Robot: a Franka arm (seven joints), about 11 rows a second.
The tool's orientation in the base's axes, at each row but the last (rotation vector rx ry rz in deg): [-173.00 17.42 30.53]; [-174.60 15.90 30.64]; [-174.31 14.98 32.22]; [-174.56 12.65 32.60]
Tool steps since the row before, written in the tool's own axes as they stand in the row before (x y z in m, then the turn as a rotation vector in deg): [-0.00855 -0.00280 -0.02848 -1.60 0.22 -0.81]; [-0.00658 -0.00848 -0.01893 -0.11 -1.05 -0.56]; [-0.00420 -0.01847 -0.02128 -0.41 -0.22 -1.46]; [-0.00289 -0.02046 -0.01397 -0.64 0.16 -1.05]
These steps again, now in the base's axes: [0.00217 0.00165 0.02974 -1.25 0.00 1.31]; [0.00178 0.00822 0.02007 0.28 1.01 0.57]; [0.00679 0.01745 0.02147 0.17 0.18 1.51]; [0.00529 0.01979 0.01423 -0.24 -0.14 1.21]
